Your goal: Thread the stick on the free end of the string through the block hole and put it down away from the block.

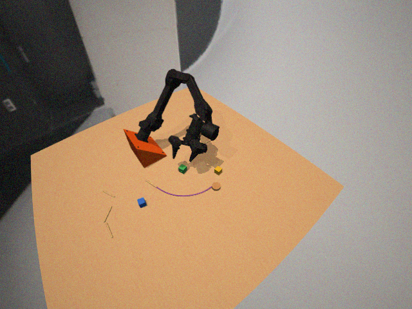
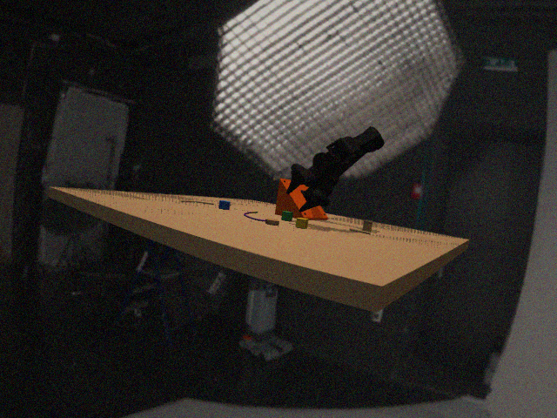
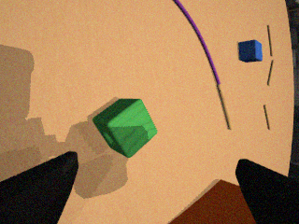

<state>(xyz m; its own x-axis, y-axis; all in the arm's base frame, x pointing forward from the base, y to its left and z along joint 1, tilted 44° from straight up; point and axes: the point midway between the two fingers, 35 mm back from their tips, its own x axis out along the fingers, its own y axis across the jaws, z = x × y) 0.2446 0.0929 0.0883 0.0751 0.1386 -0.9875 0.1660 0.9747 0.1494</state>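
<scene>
My gripper tip is 10 mm short of the green cube, 10 mm to the left of it and 50 mm above it. Also, from my gripper tip: thin wooden stick 10 mm ahead, 170 mm to the right, 60 mm below; then yellow cube 120 mm ahead, 130 mm to the left, 50 mm below; then round wooden button 180 mm ahead, 70 mm to the left, 60 mm below.
</scene>
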